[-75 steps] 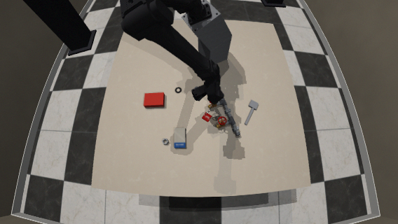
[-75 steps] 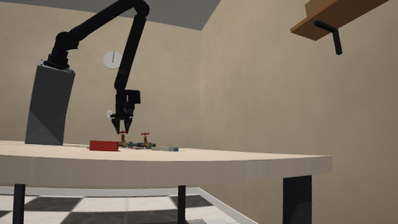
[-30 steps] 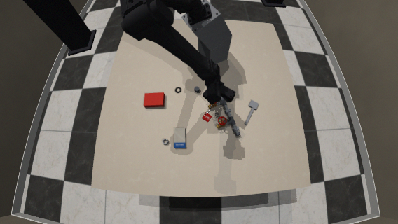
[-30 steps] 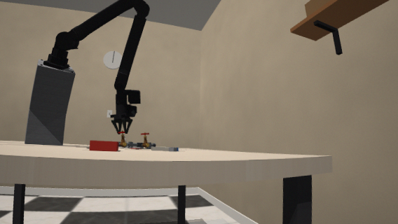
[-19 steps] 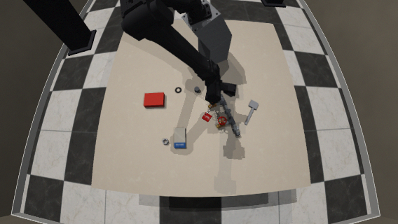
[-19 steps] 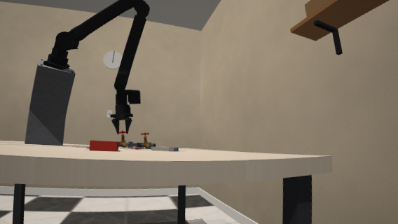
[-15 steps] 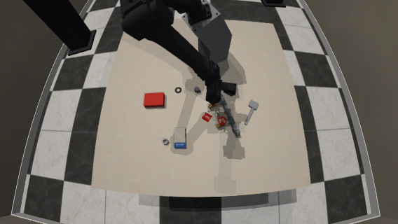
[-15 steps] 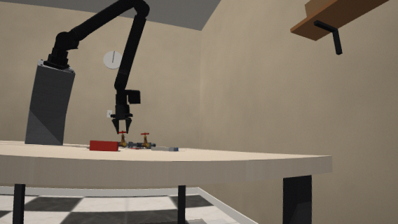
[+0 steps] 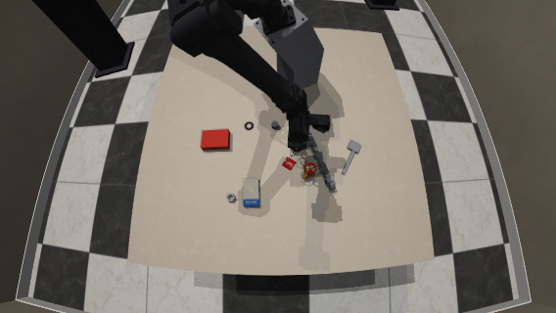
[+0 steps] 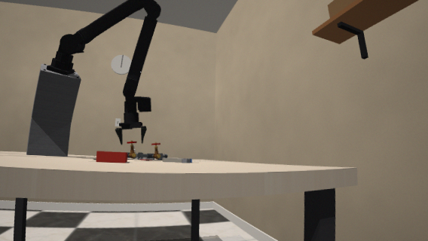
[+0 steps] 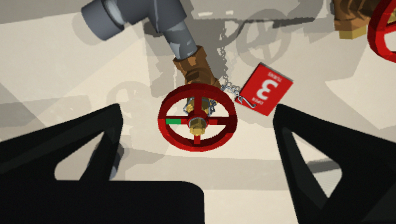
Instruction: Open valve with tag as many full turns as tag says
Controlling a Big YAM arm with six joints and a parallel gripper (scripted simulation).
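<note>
My gripper is now 8 cm above the red tag, 6 cm short of it and 5 cm to the left of it. The rest, counted from my hand: blue box: 21 cm to the right, 16 cm ahead, 7 cm below; red block: 34 cm to the right, 8 cm behind, 7 cm below; grey hammer-like tool: 23 cm to the left, 8 cm below, 6 cm ahead.
</note>
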